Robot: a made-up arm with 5 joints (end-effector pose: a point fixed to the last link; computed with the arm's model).
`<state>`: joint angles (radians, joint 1 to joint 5).
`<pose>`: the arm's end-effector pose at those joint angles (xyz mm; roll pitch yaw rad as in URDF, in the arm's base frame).
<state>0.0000 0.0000 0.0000 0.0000 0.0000</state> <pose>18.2 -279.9 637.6 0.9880 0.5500 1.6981</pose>
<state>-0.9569 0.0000 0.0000 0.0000 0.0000</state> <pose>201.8 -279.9 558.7 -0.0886 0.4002 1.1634</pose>
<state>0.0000 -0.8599 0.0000 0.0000 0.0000</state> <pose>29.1 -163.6 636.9 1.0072 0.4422 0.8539</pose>
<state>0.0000 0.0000 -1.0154 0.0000 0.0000</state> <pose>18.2 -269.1 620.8 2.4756 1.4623 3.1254</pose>
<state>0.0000 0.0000 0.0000 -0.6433 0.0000</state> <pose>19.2 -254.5 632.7 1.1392 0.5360 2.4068</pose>
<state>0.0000 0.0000 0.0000 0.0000 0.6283</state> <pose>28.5 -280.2 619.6 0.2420 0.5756 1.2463</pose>
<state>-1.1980 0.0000 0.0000 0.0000 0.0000</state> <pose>253.1 -279.9 568.7 -0.3199 0.2955 1.0842</pose>
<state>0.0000 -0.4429 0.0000 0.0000 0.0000</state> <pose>11.3 -218.8 635.6 0.9849 0.4926 1.2574</pose>
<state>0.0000 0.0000 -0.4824 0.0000 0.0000</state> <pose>18.2 -272.6 631.1 1.1019 1.0262 1.7813</pose>
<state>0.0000 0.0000 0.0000 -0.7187 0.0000</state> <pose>18.2 -251.6 632.1 1.1550 0.5285 2.4886</pose>
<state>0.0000 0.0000 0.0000 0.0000 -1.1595</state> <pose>31.4 -283.9 671.8 2.0505 -0.0243 2.0948</pose>
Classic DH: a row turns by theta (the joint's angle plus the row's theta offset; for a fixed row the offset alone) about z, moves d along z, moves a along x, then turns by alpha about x. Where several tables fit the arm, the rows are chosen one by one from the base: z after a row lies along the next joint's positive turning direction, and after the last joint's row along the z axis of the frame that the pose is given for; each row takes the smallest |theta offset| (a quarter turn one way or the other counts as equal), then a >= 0, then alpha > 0; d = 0 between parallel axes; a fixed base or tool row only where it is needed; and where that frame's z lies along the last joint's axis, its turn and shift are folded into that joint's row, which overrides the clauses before.
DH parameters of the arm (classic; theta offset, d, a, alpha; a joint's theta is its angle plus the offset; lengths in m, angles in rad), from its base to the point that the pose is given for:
base (fixed): 0 0.7752 0.1861 -1.5708
joint 1: -0.13 -0.2314 -0.0521 1.5527
joint 2: -1.5684 -0.1513 0.0555 -1.7008
joint 3: -0.1751 -0.1728 -0.0205 -1.4955
joint 4: -1.4104 -0.0222 0.0736 -1.3288
joint 5: -1.135 -0.0103 -0.0112 -2.1224
tool (fixed): 1.1847 -0.0372 0 0

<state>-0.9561 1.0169 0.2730 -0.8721 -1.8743</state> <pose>204.2 -315.0 651.0 -3.0491 0.1439 -2.5853</pose>
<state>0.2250 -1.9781 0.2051 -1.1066 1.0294</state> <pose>185.3 -114.0 634.2 0.0108 0.3649 0.2000</pose>
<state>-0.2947 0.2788 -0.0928 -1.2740 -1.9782</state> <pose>66.1 -224.0 604.5 -3.0961 -0.3361 -3.0407</pose>
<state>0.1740 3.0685 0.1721 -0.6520 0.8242</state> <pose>252.0 -230.6 634.5 0.1910 0.3599 -1.3742</pose>
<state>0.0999 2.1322 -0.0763 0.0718 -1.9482</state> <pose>232.3 -280.5 697.5 2.8987 -0.4607 -2.3306</pose>
